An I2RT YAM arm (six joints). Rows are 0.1 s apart.
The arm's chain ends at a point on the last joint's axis. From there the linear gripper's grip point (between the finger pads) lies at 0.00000 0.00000 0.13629 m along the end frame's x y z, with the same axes.
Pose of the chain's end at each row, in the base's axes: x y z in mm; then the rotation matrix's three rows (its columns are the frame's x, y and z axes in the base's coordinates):
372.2 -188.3 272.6; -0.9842 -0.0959 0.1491; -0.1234 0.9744 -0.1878; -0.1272 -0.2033 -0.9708
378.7 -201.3 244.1; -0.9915 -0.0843 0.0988; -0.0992 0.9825 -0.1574; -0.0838 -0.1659 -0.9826
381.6 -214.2 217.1; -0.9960 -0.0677 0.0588; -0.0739 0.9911 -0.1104; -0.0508 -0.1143 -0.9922
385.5 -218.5 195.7; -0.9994 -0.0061 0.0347; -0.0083 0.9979 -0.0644; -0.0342 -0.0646 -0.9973
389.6 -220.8 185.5; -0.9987 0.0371 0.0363; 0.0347 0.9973 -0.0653; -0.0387 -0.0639 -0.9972
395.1 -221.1 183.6; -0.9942 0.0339 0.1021; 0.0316 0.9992 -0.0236; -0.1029 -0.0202 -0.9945
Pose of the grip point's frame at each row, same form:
392.5 -213.9 140.3; -0.9842 -0.0959 0.1491; -0.1234 0.9744 -0.1878; -0.1272 -0.2033 -0.9708
392.2 -222.8 110.2; -0.9915 -0.0843 0.0988; -0.0992 0.9825 -0.1574; -0.0838 -0.1659 -0.9826
389.6 -229.2 81.9; -0.9960 -0.0677 0.0588; -0.0739 0.9911 -0.1104; -0.0508 -0.1143 -0.9922
390.2 -227.3 59.8; -0.9994 -0.0061 0.0347; -0.0083 0.9979 -0.0644; -0.0342 -0.0646 -0.9973
394.5 -229.7 49.6; -0.9987 0.0371 0.0363; 0.0347 0.9973 -0.0653; -0.0387 -0.0639 -0.9972
409.0 -224.3 48.1; -0.9942 0.0339 0.1021; 0.0316 0.9992 -0.0236; -0.1029 -0.0202 -0.9945

